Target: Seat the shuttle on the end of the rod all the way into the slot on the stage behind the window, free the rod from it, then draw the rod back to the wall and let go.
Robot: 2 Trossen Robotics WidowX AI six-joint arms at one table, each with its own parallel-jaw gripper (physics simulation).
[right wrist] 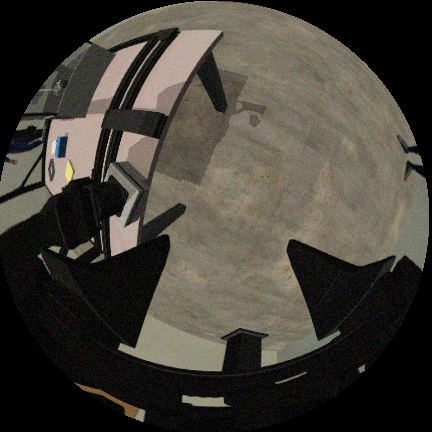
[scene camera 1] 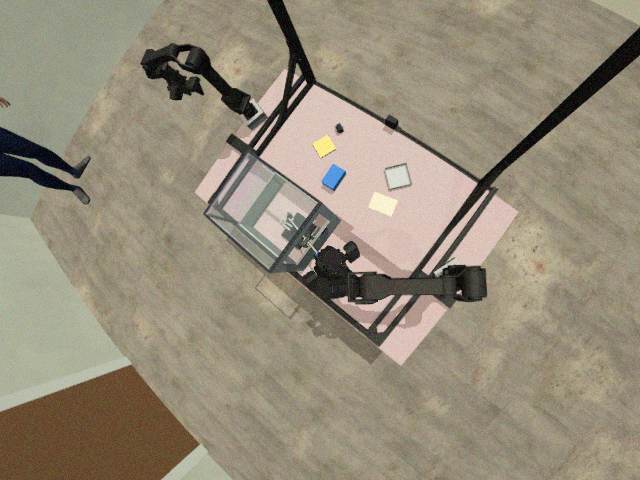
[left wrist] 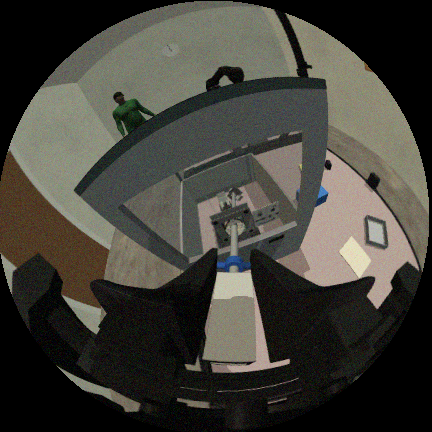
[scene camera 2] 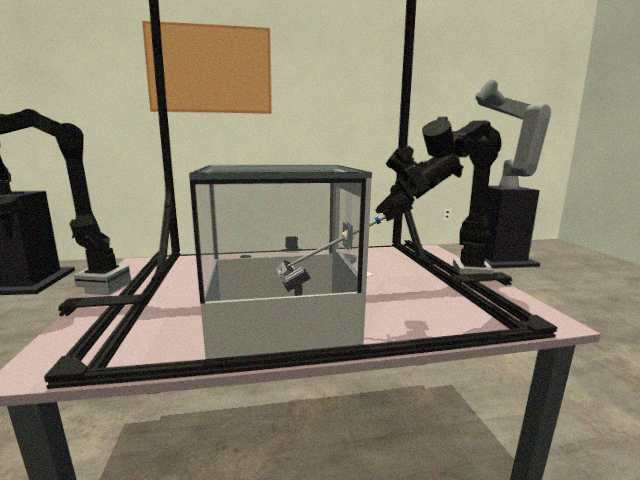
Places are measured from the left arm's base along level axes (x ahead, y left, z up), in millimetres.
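Pixels of known places: left gripper, fingertip midpoint: point(scene camera 1: 317, 252) point(left wrist: 233, 253) point(scene camera 2: 377, 210); right gripper, fingertip midpoint: point(right wrist: 231, 243) point(scene camera 1: 197, 94); left arm's base, link origin: point(right wrist: 41, 132) point(scene camera 2: 472, 263); right arm's base, link origin: point(right wrist: 114, 195) point(scene camera 1: 249, 111) point(scene camera 2: 102, 269).
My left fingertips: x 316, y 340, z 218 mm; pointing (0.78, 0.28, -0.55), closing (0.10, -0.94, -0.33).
For each thing: its middle in the pictures, then the offset to it from my left fingertips. "pt": a spot on its surface instead.
- blue collar, surface spot: point(left wrist: 234, 265) point(scene camera 2: 378, 217) pt dx -5, dy +2, dz -15 mm
- small grey shuttle, body centre: point(scene camera 2: 284, 269) point(left wrist: 234, 193) dx +201, dy +46, dz -136 mm
- yellow sheet, body centre: point(scene camera 1: 324, 146) point(right wrist: 68, 172) dx +413, dy -222, dz -252 mm
- cream sheet, body centre: point(left wrist: 355, 255) point(scene camera 1: 382, 204) dx +61, dy -281, dz -256 mm
- grey-framed tray, body centre: point(left wrist: 376, 231) point(scene camera 1: 398, 176) point(right wrist: 50, 169) dx +118, dy -394, dz -247 mm
My left gripper point(left wrist: 233, 253) point(scene camera 2: 381, 211) is shut on the rod's pale handle, outside the case, behind the blue collar point(left wrist: 234, 265) point(scene camera 2: 377, 220). The grey rod point(scene camera 2: 317, 250) point(left wrist: 234, 246) slants down through the port in the side wall of the glass case point(scene camera 2: 284, 325) point(scene camera 1: 242, 246). At its inner end the small grey shuttle point(scene camera 2: 283, 269) is tilted, at or just above the dark stage point(scene camera 2: 298, 281). Whether it touches the slot is too small to tell; the port plate partly hides this in the left wrist view. My right gripper point(right wrist: 231, 243) point(scene camera 1: 187, 91) is open and empty, beyond the table's edge.
A blue block point(scene camera 1: 333, 177) point(left wrist: 315, 195), a yellow sheet point(scene camera 1: 324, 146), a cream sheet point(scene camera 1: 383, 203) and a grey-framed tray point(scene camera 1: 397, 176) point(left wrist: 376, 232) lie on the pink table beside the case. Black frame rails point(scene camera 2: 232, 363) border the table. A person point(left wrist: 131, 115) stands beyond.
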